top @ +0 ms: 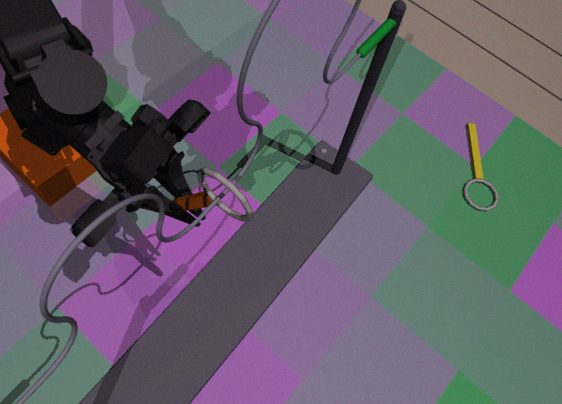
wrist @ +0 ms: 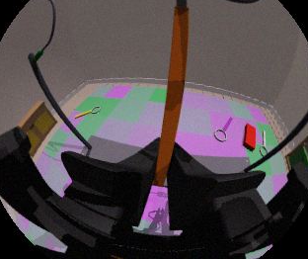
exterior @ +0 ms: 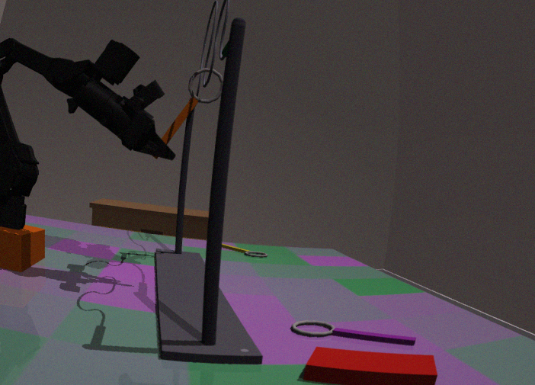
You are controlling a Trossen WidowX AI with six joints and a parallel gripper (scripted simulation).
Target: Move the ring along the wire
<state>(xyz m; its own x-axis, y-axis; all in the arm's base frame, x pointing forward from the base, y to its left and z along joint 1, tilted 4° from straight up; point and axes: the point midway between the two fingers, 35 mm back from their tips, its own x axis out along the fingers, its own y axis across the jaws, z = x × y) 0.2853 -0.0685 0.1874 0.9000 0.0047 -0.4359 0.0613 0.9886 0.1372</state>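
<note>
The orange-handled ring is 9 cm above my gripper tip, 2 cm ahead of it and 1 cm to the right of it. The rest, counted from my gripper tip: red block: 42 cm to the right, 22 cm below, 14 cm ahead; then purple-handled ring: 28 cm to the right, 22 cm below, 19 cm ahead; then yellow-handled ring: 42 cm to the left, 30 cm ahead, 22 cm below.
</note>
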